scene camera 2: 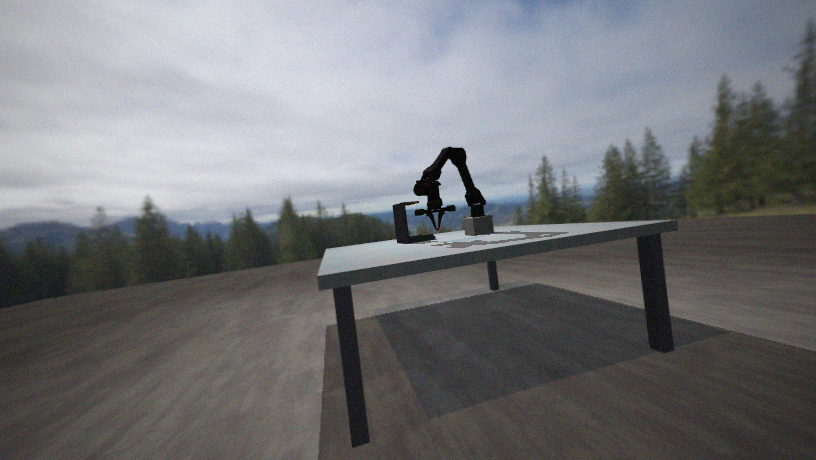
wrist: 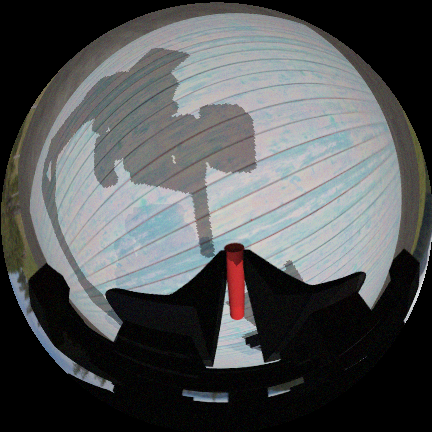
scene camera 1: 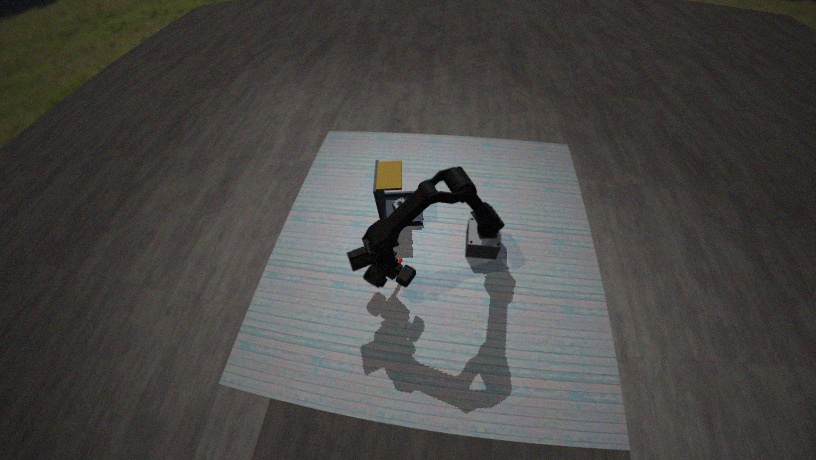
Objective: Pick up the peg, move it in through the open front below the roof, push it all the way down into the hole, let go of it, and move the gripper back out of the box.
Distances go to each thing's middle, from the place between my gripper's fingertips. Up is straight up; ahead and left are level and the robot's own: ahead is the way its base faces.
Now: hand 30 mm to the left of the red peg (wrist: 234, 251) and 20 mm past it. Round my hand: yellow roof (scene camera 1: 389, 174) (330 mm to the right, 150 mm above, 10 mm ahead); box (scene camera 1: 383, 200) (330 mm to the right, 50 mm above, 20 mm behind).
